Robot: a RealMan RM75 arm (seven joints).
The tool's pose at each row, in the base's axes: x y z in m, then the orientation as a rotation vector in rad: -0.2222 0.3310 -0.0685 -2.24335 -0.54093 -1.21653; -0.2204 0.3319 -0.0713 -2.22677 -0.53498 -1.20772; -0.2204 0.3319 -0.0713 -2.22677 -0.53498 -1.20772; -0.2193 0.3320 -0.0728 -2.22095 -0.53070 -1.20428; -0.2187 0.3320 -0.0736 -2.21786 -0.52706 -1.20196; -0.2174 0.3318 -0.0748 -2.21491 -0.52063 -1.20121; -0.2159 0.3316 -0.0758 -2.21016 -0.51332 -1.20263; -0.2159 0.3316 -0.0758 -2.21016 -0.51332 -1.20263; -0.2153 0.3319 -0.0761 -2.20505 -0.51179 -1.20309; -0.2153 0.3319 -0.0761 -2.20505 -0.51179 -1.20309
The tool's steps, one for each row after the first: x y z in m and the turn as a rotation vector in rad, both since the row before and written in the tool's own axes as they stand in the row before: -0.0014 0.0010 0.0030 0.01612 0.00454 0.01028; 0.0000 0.0000 0.0000 0.00000 0.00000 0.00000; -0.0007 0.0010 0.0014 0.00540 0.00193 0.00526; -0.0004 0.0006 0.0007 0.00283 0.00109 0.00393; -0.0004 0.0012 0.0012 0.00144 0.00254 0.00524; -0.0001 0.0013 0.0013 0.00167 0.00478 0.00533; 0.0000 0.0000 0.0000 0.00000 0.00000 0.00000; 0.0001 0.0002 0.0007 0.00355 0.00303 0.00177; 0.0000 0.0000 0.0000 0.00000 0.00000 0.00000
